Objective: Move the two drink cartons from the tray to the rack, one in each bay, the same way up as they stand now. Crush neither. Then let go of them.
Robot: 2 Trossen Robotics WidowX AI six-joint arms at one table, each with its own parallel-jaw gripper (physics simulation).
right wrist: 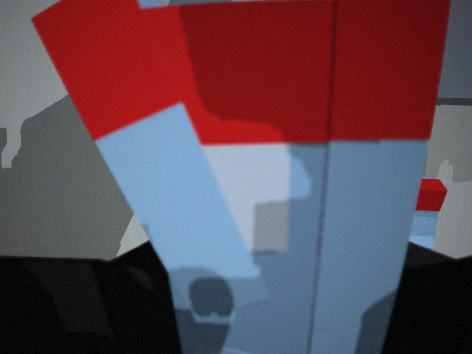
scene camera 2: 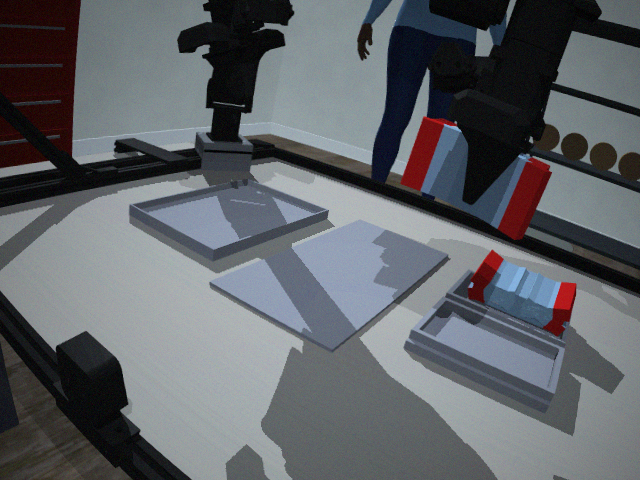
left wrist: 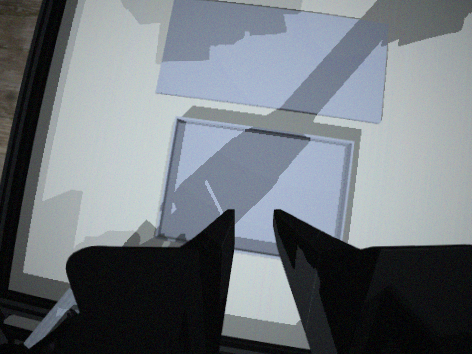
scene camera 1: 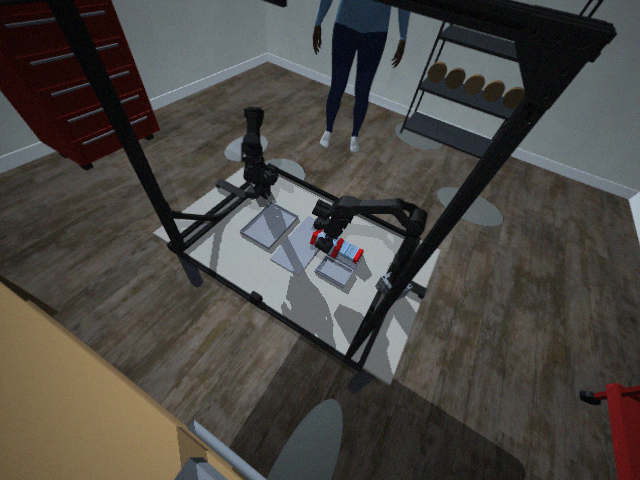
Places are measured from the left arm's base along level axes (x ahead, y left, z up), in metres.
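Pixels of known places: left gripper, fingertip midpoint: (scene camera 2: pixel 245 97) (left wrist: pixel 253 216) (scene camera 1: pixel 268 197); right gripper, fingertip midpoint: (scene camera 2: pixel 473 199); left arm's base, origin of the base link: (scene camera 2: pixel 223 138).
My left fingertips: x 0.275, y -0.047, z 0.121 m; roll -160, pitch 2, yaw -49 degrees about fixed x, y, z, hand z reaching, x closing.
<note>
Ahead of a thing's pixels: the offset from my left fingertips to its top centre. "pt": to the spot under its first point.
One carton {dz -0.124, dx +0.334, dy +0.280 m} (scene camera 1: pixel 349 250) (scene camera 2: pixel 522 294), light blue with red ends, lies in the far bay of the grey rack {dz -0.157, dx +0.364, dy +0.219 m} (scene camera 2: pixel 480 377) (scene camera 1: pixel 330 280). A red end of it shows at the right edge of the right wrist view. The rack's near bay is empty. My right gripper (scene camera 1: pixel 324 243) (scene camera 2: pixel 473 196) (right wrist: pixel 280 245) is shut on the other carton {dz +0.040, dx +0.334, dy +0.135 m} (scene camera 2: pixel 439 160) (right wrist: pixel 370 200) around its blue middle. It holds it up in the air, its red ends out to both sides. My left gripper (left wrist: pixel 253 216) is empty, fingers a little apart, above the tray {pt dz -0.162, dx +0.105, dy -0.092 m} (left wrist: pixel 346 185) (scene camera 2: pixel 170 232), which is empty.
A flat grey plate (scene camera 2: pixel 315 273) (scene camera 1: pixel 297 258) (left wrist: pixel 240 65) lies between tray and rack. A black frame runs around the table, with a small black block (scene camera 2: pixel 90 369) on the near rail. A person (scene camera 1: pixel 359 67) stands behind the table.
</note>
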